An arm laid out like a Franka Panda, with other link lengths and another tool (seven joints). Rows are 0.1 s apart.
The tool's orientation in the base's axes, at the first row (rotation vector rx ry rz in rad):
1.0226, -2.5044, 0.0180
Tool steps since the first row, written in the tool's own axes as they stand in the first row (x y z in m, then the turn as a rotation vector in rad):
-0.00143, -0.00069, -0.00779, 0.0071, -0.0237, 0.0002
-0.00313, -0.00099, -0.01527, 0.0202, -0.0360, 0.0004
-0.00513, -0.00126, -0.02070, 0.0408, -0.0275, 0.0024
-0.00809, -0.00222, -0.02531, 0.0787, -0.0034, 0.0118
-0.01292, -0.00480, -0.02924, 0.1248, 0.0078, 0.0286
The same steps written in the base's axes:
0.00438, 0.00178, 0.00639, 0.0113, -0.0220, -0.0009
0.00855, 0.00398, 0.01245, 0.0112, -0.0397, 0.0023
0.01210, 0.00604, 0.01654, -0.0084, -0.0475, 0.0099
0.01640, 0.00810, 0.01940, -0.0522, -0.0568, 0.0200
0.02271, 0.01011, 0.02067, -0.0954, -0.0821, 0.0247

